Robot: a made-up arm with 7 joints.
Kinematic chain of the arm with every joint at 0, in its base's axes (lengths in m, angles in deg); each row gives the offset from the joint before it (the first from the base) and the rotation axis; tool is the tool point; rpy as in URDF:
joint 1: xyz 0 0 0.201 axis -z
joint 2: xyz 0 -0.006 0.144 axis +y
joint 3: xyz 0 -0.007 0.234 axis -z
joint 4: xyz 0 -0.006 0.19 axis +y
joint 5: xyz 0 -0.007 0.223 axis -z
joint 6: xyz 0 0 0.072 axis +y
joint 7: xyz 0 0 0.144 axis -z
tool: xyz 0 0 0 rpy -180 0 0
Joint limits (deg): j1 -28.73..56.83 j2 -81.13..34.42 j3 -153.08..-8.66 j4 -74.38..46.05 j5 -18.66..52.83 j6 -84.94..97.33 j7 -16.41..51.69
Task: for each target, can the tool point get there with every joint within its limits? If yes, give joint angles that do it. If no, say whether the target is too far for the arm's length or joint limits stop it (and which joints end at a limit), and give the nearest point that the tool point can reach.
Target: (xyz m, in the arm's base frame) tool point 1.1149 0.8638 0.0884
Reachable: no: too far | nearest point 0.5377 0.3525 0.6596 | short by 0.960 m
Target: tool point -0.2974 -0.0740 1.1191
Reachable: yes | joints 29.99 -18.64 -99.49 -20.61 8.11 -23.36 41.38
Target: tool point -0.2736 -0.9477 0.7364
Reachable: no: too far | nearest point -0.2930 -0.6153 0.6560 | short by 0.343 m
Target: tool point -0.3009 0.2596 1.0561
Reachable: yes | joints 19.31 -36.78 -50.64 17.77 -9.09 35.70 41.72
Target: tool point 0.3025 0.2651 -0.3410
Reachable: no: joint limits stop it (at a limit: joint 1, joint 2, joint 3, joint 4) | nearest point -0.2395 0.3889 0.0625 | short by 0.687 m
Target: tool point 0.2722 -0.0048 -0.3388
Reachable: no: joint limits stop it (at a limit: joint 1, joint 2, joint 3, joint 4) | nearest point -0.2526 0.3474 0.0690 | short by 0.752 m
